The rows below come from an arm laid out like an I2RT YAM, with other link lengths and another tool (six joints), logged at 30 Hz.
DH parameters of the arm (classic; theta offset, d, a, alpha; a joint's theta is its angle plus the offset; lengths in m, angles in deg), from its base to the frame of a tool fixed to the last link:
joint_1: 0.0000 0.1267 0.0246 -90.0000
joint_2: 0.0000 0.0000 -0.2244 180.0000
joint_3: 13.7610 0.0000 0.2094 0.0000
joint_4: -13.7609 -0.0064 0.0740 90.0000
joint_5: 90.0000 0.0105 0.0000 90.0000
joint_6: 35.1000 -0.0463 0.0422 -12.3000
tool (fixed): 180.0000 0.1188 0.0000 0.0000
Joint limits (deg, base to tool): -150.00..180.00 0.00..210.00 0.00..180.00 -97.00..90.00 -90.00..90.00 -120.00..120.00
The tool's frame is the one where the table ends.
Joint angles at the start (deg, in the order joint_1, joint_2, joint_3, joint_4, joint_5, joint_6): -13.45, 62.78, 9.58, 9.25, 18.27, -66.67
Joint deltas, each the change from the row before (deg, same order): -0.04, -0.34, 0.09, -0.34, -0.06, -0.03; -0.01, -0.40, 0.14, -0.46, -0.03, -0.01; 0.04, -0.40, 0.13, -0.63, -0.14, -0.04; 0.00, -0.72, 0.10, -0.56, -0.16, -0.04; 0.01, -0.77, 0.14, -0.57, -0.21, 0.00; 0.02, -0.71, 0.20, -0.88, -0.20, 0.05; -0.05, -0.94, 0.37, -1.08, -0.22, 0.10; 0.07, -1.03, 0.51, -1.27, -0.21, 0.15; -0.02, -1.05, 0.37, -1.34, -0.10, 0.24; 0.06, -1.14, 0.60, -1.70, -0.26, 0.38
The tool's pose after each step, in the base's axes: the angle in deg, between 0 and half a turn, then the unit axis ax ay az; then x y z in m. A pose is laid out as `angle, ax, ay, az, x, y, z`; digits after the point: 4 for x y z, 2 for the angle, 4 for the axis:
139.23, 0.6661, 0.7430, -0.0659, 0.1476, -0.0993, 0.1001
139.17, 0.6661, 0.7430, -0.0654, 0.1476, -0.0993, 0.1010
139.29, 0.6650, 0.7440, -0.0647, 0.1475, -0.0990, 0.1016
139.10, 0.6647, 0.7444, -0.0627, 0.1474, -0.0989, 0.1029
138.86, 0.6646, 0.7448, -0.0597, 0.1476, -0.0987, 0.1044
138.90, 0.6642, 0.7453, -0.0577, 0.1474, -0.0984, 0.1055
138.77, 0.6648, 0.7450, -0.0548, 0.1474, -0.0984, 0.1077
138.60, 0.6651, 0.7450, -0.0513, 0.1478, -0.0980, 0.1104
138.59, 0.6665, 0.7439, -0.0492, 0.1472, -0.0979, 0.1124
138.67, 0.6677, 0.7430, -0.0451, 0.1469, -0.0974, 0.1150

